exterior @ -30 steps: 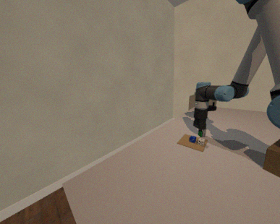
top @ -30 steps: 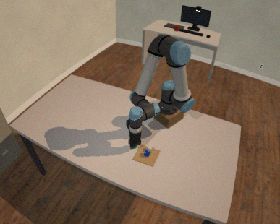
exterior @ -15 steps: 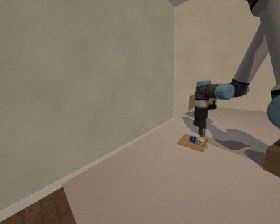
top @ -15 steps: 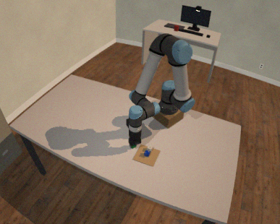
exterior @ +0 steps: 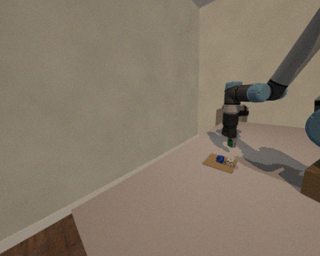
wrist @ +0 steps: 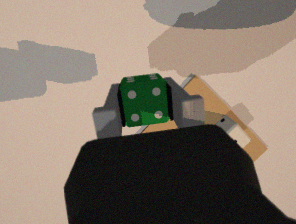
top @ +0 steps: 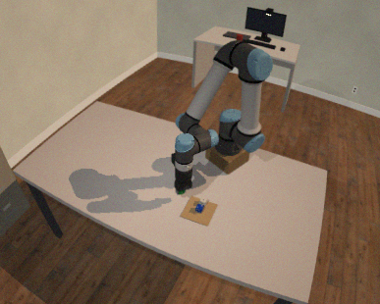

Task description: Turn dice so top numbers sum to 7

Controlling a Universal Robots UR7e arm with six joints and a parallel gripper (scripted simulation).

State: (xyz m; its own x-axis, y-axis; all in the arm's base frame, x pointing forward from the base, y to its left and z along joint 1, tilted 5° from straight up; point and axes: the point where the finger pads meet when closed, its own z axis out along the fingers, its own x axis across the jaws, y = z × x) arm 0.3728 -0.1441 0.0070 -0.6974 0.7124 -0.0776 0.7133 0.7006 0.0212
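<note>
Right now the blue die is 11 cm to the left of my hand, 6 cm below it and 3 cm ahead of it. From my hand the other things lie so: white die 11 cm to the left, 6 cm below, 1 cm behind; then green die right at my hand; then tan mat 11 cm to the left, 7 cm below, 3 cm ahead.
</note>
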